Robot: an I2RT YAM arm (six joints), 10 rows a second.
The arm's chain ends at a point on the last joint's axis. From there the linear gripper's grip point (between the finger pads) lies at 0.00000 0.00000 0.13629 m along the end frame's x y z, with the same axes.
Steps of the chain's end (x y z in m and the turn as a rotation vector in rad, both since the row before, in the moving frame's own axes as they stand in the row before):
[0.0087 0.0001 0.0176 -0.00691 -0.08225 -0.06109]
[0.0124 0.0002 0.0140 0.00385 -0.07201 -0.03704]
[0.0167 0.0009 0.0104 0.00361 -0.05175 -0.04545]
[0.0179 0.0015 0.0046 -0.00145 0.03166 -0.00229]
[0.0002 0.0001 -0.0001 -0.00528 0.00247 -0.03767]
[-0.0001 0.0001 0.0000 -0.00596 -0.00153 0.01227]
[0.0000 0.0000 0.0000 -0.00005 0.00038 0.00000]
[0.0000 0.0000 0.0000 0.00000 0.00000 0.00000]
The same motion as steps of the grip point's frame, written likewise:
[-0.0025 0.0014 0.0171 -0.00691 -0.08225 -0.06109]
[0.0026 -0.0001 0.0136 0.00385 -0.07201 -0.03704]
[0.0096 0.0006 0.0102 0.00361 -0.05175 -0.04545]
[0.0222 0.0017 0.0045 -0.00145 0.03166 -0.00229]
[0.0006 0.0008 -0.0001 -0.00528 0.00247 -0.03767]
[-0.0003 0.0009 0.0000 -0.00596 -0.00153 0.01227]
[0.0001 0.0000 0.0000 -0.00005 0.00038 0.00000]
[0.0000 0.0000 0.0000 0.00000 0.00000 0.00000]

